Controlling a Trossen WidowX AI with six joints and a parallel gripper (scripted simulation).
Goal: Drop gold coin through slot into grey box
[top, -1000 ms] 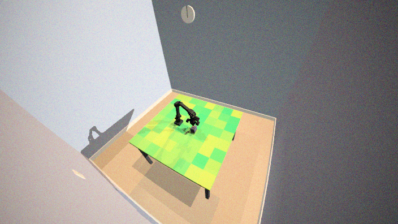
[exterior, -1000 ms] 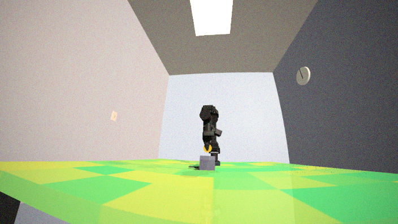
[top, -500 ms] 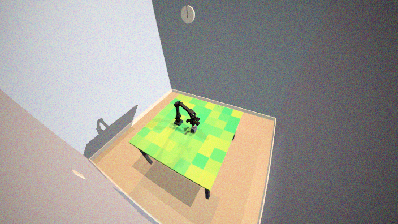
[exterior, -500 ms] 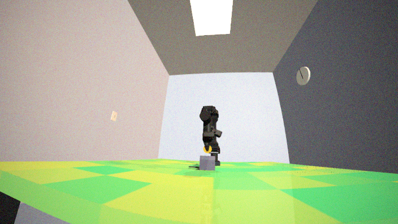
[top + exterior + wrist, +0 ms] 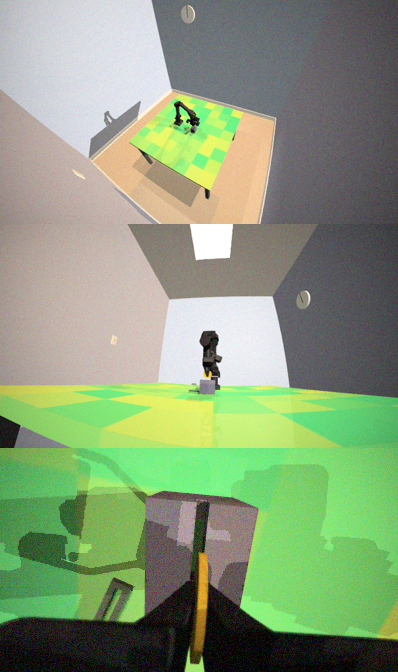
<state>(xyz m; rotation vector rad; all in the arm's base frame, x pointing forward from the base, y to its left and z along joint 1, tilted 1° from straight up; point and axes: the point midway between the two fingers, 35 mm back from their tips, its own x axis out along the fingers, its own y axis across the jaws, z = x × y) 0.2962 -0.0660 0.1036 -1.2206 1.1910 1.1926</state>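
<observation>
The gold coin is 1 cm above my gripper tip.
</observation>
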